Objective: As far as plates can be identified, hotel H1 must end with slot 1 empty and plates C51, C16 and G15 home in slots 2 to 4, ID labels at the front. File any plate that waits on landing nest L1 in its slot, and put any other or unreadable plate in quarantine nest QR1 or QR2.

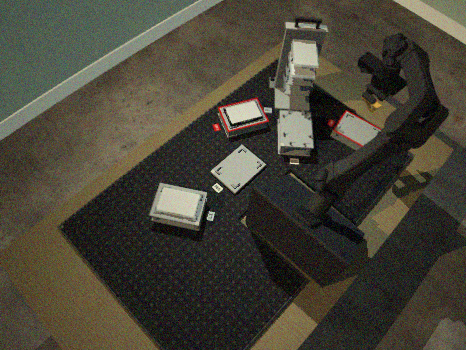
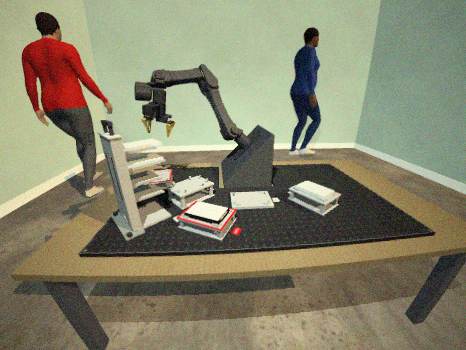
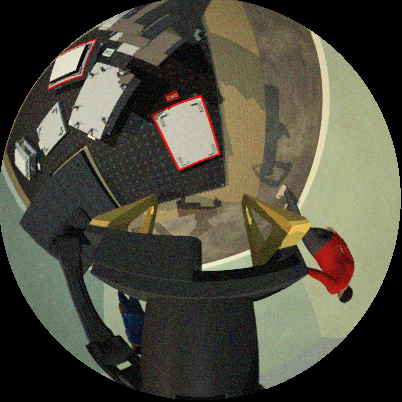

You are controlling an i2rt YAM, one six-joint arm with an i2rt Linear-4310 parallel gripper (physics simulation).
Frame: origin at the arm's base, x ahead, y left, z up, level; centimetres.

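Seen in the pictures: gripper, fingertip midpoint: [image 1: 380, 103] [image 2: 158, 135] [image 3: 199, 198]; arm's base, link origin: [image 1: 311, 214] [image 2: 247, 145] [image 3: 66, 232].
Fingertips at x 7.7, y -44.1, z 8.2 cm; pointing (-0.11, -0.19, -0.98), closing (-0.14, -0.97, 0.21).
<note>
Pixels of each thing's top centre, then the offset from my fingertips to it. "pt": a spot on its surface instead.
- top plate, top centre: [image 2: 138, 143] [image 1: 305, 52] dx +30.7, dy +3.6, dz +2.9 cm
- white plate, top centre: [image 1: 178, 201] [image 2: 315, 188] dx +26.4, dy +67.2, dz -17.5 cm
- landing nest, top centre: [image 1: 178, 202] [image 2: 314, 189] dx +26.4, dy +67.2, dz -18.3 cm
- black-and-white plate, top centre: [image 2: 207, 210] [image 1: 243, 112] dx +37.8, dy +25.1, dz -18.5 cm
- raised nest with small pegs, top centre: [image 3: 91, 98] [image 1: 297, 125] [image 2: 189, 181] dx +18.9, dy +16.6, dz -16.3 cm
- low grey pad, surface spot: [image 1: 238, 168] [image 2: 251, 198] [image 3: 48, 131] pt dx +23.5, dy +42.0, dz -22.7 cm
The hotel [image 1: 294, 31] [image 2: 120, 185] stands upright at the mat's corner. White plates show in its upper levels, including a top plate [image 1: 304, 54] [image 2: 145, 146]; their IDs are not readable. A white plate [image 1: 178, 202] [image 2: 313, 190] lies on the landing nest [image 1: 177, 223] [image 2: 304, 195]. A black-and-white plate [image 1: 243, 112] [image 2: 207, 211] [image 3: 67, 64] lies on one red-edged quarantine nest. The other quarantine nest, QR2 [image 1: 357, 129] [image 2: 164, 175] [image 3: 189, 131], shows a bare top with corner marks. My gripper [image 1: 372, 102] [image 2: 158, 134] [image 3: 199, 198] is open and empty, high above the table beside the hotel.
A raised nest with small pegs [image 1: 296, 131] [image 2: 191, 190] [image 3: 97, 100] stands before the hotel. A low grey pad [image 1: 238, 168] [image 2: 251, 199] [image 3: 51, 129] lies between it and the landing nest. The arm's dark base [image 1: 300, 225] [image 2: 250, 162] stands beside them. Two people stand beyond the table.
</note>
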